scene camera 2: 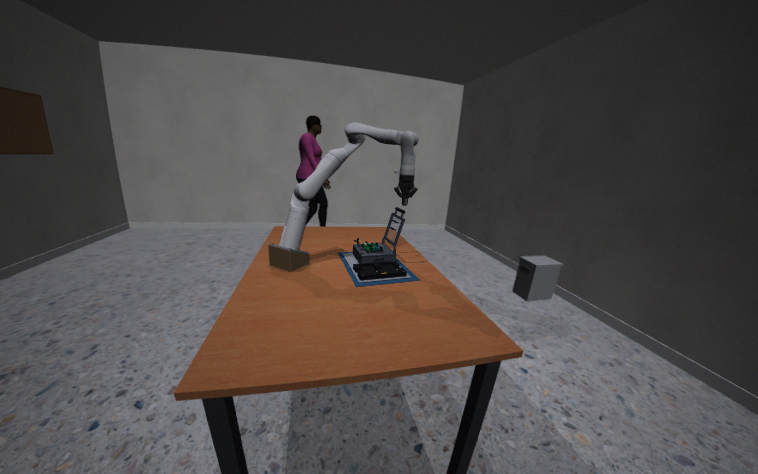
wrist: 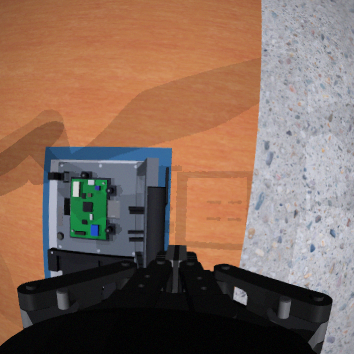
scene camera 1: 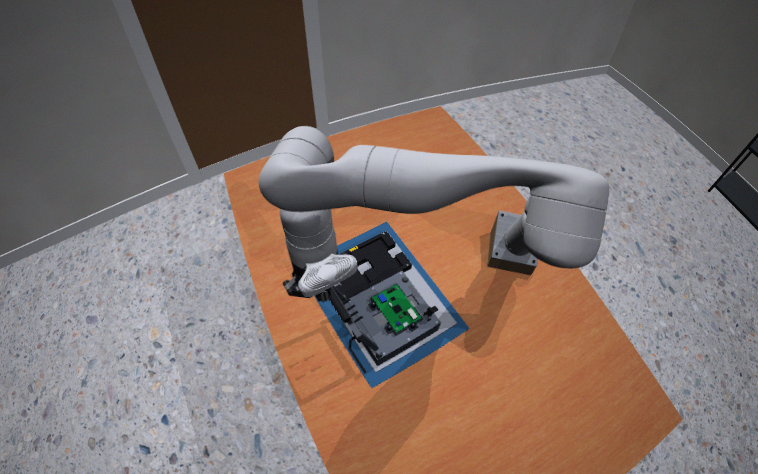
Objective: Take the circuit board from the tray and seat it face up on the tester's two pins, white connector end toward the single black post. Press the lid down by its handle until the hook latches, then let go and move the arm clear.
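Seen in the pictures: gripper, fingertip midpoint: (scene camera 2: 404, 205) (wrist: 176, 256) (scene camera 1: 323, 297); arm's base at its link origin: (scene camera 2: 289, 248) (scene camera 1: 519, 239).
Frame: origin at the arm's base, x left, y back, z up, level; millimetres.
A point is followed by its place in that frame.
The green circuit board (scene camera 1: 396, 306) {x 63, y -401, z -4 mm} (scene camera 2: 371, 246) {x 62, y -404, z -4 mm} (wrist: 88, 209) {x 65, y -406, z -3 mm} lies face up on the grey tester (scene camera 1: 375, 333) {x 108, y -471, z -20 mm} (scene camera 2: 373, 256) {x -24, y -406, z -26 mm} (wrist: 127, 172) {x 149, y -457, z -20 mm}. Its white connector end is toward the single black post (wrist: 86, 175) {x 125, y -387, z -2 mm}. The pins under it are hidden. The lid (scene camera 2: 398, 233) {x 18, y -531, z 84 mm} stands raised, tilted outward, with its handle (scene camera 2: 399, 210) {x 87, y -541, z 188 mm} at the top. The black hook (scene camera 1: 431, 310) {x 114, y -334, z 25 mm} (wrist: 57, 176) {x 111, y -340, z 18 mm} stands at the opposite side, apart from the lid. My gripper (scene camera 2: 405, 202) {x 93, y -567, z 213 mm} (wrist: 176, 256) {x 93, y -567, z 213 mm} is shut and empty, a little above and right of the handle in scene camera 2. In scene camera 1 its fingertips are hidden.
The black tray (scene camera 1: 375, 262) {x -106, y -396, z -62 mm} (scene camera 2: 380, 272) {x -145, y -427, z -56 mm} stands beside the tester on a blue-edged mat (scene camera 1: 380, 378) {x 207, y -493, z -78 mm} (scene camera 2: 358, 282) {x -205, y -325, z -76 mm} (wrist: 110, 153) {x 181, y -395, z -78 mm}. The arm's base (scene camera 1: 512, 259) {x 39, y -41, z -23 mm} (scene camera 2: 288, 257) {x -93, y -14, z -12 mm} is on the wooden table (scene camera 1: 531, 380) {x 366, y -133, z -80 mm} (scene camera 2: 335, 329) {x -515, y -237, z -80 mm}. A person (scene camera 2: 308, 156) stands beyond the table.
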